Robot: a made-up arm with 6 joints. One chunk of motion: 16 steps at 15 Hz.
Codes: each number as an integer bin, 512 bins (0 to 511) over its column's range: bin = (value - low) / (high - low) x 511, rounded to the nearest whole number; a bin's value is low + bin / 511 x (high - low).
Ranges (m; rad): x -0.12..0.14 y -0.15..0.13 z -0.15..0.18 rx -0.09..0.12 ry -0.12..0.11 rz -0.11..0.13
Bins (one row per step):
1: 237 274 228 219 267 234
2: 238 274 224 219 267 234
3: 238 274 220 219 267 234
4: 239 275 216 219 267 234
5: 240 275 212 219 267 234
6: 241 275 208 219 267 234
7: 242 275 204 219 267 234
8: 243 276 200 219 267 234
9: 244 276 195 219 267 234
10: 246 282 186 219 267 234
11: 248 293 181 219 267 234
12: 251 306 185 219 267 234
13: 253 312 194 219 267 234
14: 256 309 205 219 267 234
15: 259 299 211 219 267 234
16: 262 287 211 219 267 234
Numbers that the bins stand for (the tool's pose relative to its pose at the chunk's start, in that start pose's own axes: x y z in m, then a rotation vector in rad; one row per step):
1: 0.0006 0.0001 -0.0028 0.0000 0.0002 -0.0001
2: 0.0011 0.0001 -0.0053 0.0000 0.0002 -0.0001
3: 0.0011 0.0001 -0.0079 0.0000 0.0002 -0.0001
4: 0.0016 0.0007 -0.0105 0.0000 0.0002 -0.0001
5: 0.0021 0.0007 -0.0131 0.0000 0.0002 -0.0001
6: 0.0026 0.0007 -0.0157 0.0000 0.0002 -0.0001
7: 0.0031 0.0007 -0.0183 0.0000 0.0002 -0.0001
8: 0.0036 0.0012 -0.0208 0.0000 0.0002 -0.0001
9: 0.0041 0.0012 -0.0241 0.0000 0.0002 -0.0001
10: 0.0052 0.0045 -0.0299 0.0000 0.0002 -0.0001
11: 0.0062 0.0105 -0.0331 0.0000 0.0002 -0.0001
12: 0.0077 0.0177 -0.0305 0.0000 0.0002 -0.0001
13: 0.0087 0.0210 -0.0247 0.0000 0.0002 -0.0001
14: 0.0103 0.0193 -0.0176 0.0000 0.0002 -0.0001
15: 0.0118 0.0138 -0.0137 0.0000 0.0002 -0.0001
16: 0.0133 0.0073 -0.0137 0.0000 0.0002 -0.0001

